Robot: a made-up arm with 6 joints.
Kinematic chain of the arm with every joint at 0, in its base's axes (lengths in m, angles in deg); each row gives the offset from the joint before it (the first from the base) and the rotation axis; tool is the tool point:
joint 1: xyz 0 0 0.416 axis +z
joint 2: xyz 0 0 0 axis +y
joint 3: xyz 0 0 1.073 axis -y
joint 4: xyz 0 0 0 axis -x
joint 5: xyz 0.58 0 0 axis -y
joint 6: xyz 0 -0.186 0 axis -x
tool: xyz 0 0 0
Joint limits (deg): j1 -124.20..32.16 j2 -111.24..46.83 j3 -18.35..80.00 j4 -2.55..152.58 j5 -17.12..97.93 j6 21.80..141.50
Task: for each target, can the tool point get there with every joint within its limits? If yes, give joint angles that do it. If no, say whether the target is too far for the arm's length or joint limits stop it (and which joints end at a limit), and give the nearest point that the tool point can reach.
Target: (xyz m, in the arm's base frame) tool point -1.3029 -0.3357 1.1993
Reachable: yes | joints 18.35 -75.85 28.64 119.49 69.00 102.35
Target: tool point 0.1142 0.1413 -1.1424
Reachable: no: joint limits stop it (at a limit: joint 1, joint 2, joint 3) | nearest point 0.8633 1.2665 -0.2682 | short by 1.610 m
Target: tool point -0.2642 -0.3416 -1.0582
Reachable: no: joint limits stop it (at a limit: joint 1, joint 2, joint 3) | nearest point -1.2854 -0.8357 -0.2668 | short by 1.383 m
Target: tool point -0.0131 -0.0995 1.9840
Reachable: yes | joints 12.42 -16.38 31.68 59.52 40.79 39.39
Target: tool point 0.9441 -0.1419 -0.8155
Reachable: no: joint limits stop it (at a limit: joint 2, joint 3, joint 4) | nearest point 1.0238 -0.1539 0.6202 | short by 1.438 m
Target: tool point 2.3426 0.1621 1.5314
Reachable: no: too far | nearest point 1.3711 0.0949 1.2942 | short by 1.002 m
